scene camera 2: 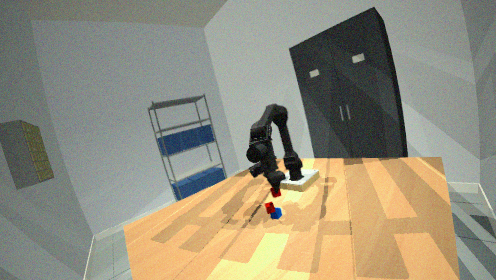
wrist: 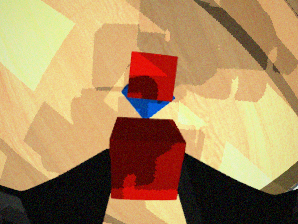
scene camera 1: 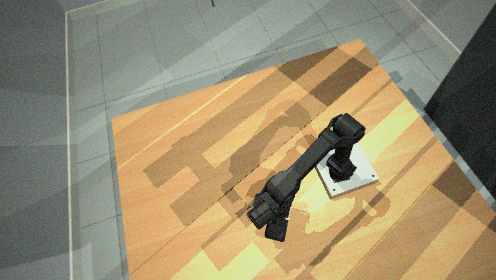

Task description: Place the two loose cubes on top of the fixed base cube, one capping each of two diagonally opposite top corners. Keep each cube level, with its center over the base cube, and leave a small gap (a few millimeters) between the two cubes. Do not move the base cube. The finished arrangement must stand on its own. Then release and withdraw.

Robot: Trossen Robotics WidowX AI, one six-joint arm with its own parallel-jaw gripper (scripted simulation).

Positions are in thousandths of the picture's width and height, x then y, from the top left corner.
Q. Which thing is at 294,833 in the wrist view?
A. My gripper.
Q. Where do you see a red cube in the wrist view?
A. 492,694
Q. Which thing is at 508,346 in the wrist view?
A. A red cube.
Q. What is my gripper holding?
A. A red cube.
